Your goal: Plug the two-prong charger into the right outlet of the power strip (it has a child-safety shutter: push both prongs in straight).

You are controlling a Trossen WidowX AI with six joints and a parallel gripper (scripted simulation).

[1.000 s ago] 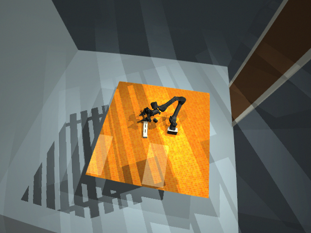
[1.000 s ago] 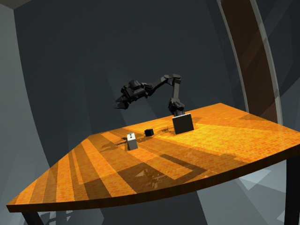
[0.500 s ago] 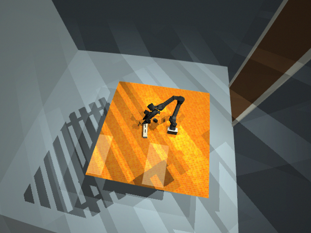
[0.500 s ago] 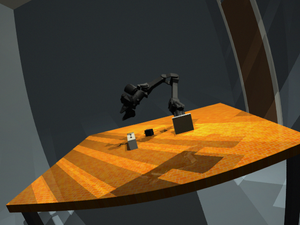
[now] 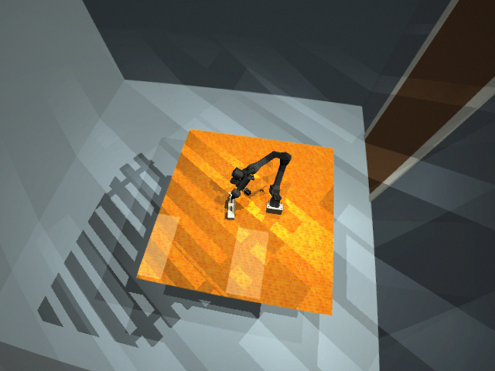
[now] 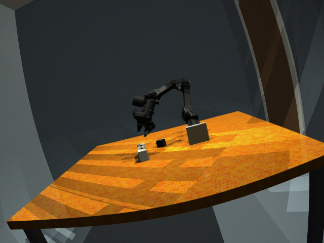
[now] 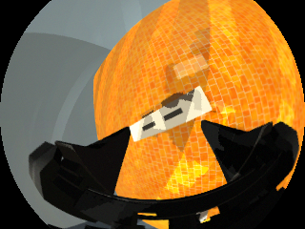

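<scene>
Right now my gripper tip is 110 mm to the left of the dark two-prong charger, 100 mm above it and 60 mm past it.
</scene>
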